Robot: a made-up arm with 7 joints.
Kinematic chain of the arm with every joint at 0, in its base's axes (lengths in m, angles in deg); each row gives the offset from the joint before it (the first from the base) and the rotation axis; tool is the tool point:
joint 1: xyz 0 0 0.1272 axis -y
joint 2: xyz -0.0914 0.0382 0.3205 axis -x
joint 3: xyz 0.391 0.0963 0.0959 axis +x
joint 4: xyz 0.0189 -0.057 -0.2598 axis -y
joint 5: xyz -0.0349 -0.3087 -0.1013 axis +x
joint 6: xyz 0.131 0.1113 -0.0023 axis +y
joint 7: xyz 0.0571 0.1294 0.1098 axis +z
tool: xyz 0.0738 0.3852 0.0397
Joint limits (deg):
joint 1: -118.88..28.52
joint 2: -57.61..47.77
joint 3: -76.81..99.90
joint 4: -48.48..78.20
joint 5: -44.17..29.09
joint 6: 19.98..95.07
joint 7: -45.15..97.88
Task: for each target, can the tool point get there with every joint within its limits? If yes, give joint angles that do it. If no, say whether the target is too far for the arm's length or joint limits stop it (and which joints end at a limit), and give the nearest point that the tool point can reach.
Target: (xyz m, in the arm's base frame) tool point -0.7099 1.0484 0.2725
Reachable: no: joint limits stop it (at a limit: joint 1, joint 3, joint 5, joint 7) | nearest point -0.5381 0.8364 0.1442 | short by 0.302 m
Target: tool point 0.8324 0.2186 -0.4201
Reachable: yes | joints -81.87 -24.91 79.58 42.60 4.95 74.81 -8.19
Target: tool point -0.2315 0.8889 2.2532
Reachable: no: too far | nearest point -0.1148 0.5928 1.4976 | short by 0.820 m
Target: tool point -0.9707 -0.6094 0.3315
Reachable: no: joint limits stop it (at a limit: joint 1, joint 2, joint 5, joint 7) | nearest point -0.6475 -0.3768 0.1414 | short by 0.441 m
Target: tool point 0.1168 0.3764 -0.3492
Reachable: yes | joints -89.70 29.35 15.31 16.55 0.08 37.40 21.77
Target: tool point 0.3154 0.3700 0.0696
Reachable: yes | joints -35.44 17.84 32.30 54.21 -22.09 37.04 71.79
